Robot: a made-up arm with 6 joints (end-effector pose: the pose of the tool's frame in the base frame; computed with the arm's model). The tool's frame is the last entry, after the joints.
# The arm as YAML. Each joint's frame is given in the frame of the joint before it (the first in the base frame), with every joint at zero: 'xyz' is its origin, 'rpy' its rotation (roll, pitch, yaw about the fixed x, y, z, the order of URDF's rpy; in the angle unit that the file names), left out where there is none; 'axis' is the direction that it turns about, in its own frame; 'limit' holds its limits. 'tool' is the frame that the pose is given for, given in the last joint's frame.
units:
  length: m
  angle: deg
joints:
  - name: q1
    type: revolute
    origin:
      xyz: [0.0, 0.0, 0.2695]
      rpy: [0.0, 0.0, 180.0]
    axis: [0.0, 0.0, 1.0]
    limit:
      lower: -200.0
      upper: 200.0
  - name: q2
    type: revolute
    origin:
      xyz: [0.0, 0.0, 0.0]
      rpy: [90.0, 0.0, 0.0]
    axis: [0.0, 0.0, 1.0]
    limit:
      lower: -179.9
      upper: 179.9
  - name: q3
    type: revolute
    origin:
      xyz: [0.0, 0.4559, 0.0]
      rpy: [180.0, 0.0, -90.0]
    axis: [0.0, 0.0, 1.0]
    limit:
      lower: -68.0
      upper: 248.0
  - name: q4
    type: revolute
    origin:
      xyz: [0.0, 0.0, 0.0]
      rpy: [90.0, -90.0, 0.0]
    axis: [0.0, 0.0, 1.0]
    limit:
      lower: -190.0
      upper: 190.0
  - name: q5
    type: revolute
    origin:
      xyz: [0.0, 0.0, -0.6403]
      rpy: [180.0, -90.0, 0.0]
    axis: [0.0, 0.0, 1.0]
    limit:
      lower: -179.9
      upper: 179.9
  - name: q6
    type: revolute
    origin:
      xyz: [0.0, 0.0, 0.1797]
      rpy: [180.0, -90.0, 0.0]
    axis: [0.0, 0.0, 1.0]
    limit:
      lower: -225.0
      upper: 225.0
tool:
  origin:
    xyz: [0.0, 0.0, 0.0]
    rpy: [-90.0, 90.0, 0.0]
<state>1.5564 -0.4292 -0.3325 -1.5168 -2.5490 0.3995</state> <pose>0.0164 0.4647 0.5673 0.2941 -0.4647 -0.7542 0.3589</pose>
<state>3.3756 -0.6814 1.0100 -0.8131 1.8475 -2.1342</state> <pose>0.1996 0.1745 1.2749 -0.4548 -0.0852 0.5201 0.7179</pose>
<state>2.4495 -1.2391 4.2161 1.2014 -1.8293 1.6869</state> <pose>-0.0552 0.1300 0.0597 0.8535 0.1998 0.0830 0.4741</pose>
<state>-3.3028 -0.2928 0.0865 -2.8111 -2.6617 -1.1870</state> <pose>-0.5058 -0.0900 0.8889 0.6663 -0.1335 -0.0880 0.7283</pose>
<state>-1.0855 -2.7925 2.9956 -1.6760 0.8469 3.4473</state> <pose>0.1672 -0.2765 -0.6204 -0.3882 0.7884 -0.2842 0.3834</pose>
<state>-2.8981 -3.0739 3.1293 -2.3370 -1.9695 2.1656</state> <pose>-0.5494 -0.2649 -0.3656 -0.4891 -0.1336 -0.4890 0.7098</pose>
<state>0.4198 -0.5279 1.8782 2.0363 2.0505 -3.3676</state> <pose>-0.7745 -0.2574 0.9739 -0.1980 -0.1472 0.6014 0.7599</pose>
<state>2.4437 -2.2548 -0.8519 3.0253 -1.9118 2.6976</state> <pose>0.0898 -0.3083 0.6162 -0.9270 0.2991 0.0208 0.2254</pose>
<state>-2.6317 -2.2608 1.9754 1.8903 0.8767 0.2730</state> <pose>0.4583 0.1916 -0.6680 0.1652 0.2019 -0.2440 0.9340</pose>
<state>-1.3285 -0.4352 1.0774 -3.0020 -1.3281 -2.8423</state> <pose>0.1416 0.1689 1.3207 -0.6723 -0.7111 -0.2055 0.0137</pose>
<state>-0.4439 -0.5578 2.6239 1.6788 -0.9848 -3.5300</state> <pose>-0.7809 0.3928 0.4521 -0.1073 0.5590 -0.7831 0.2505</pose>
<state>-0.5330 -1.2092 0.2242 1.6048 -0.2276 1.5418</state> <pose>-0.4419 0.2678 1.0896 0.6974 -0.2808 0.6514 0.1025</pose>
